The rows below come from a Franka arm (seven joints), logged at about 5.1 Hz.
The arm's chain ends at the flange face. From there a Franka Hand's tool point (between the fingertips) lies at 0.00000 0.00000 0.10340 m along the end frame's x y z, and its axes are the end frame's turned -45 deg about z.
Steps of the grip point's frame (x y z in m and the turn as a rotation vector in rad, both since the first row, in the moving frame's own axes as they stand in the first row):
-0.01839, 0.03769, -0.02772, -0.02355, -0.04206, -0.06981
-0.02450, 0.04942, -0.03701, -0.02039, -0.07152, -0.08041
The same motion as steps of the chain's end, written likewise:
0.01483, 0.03482, -0.02760, -0.04639, -0.01309, -0.06981
0.02108, 0.04541, -0.03672, -0.06499, -0.03615, -0.08041

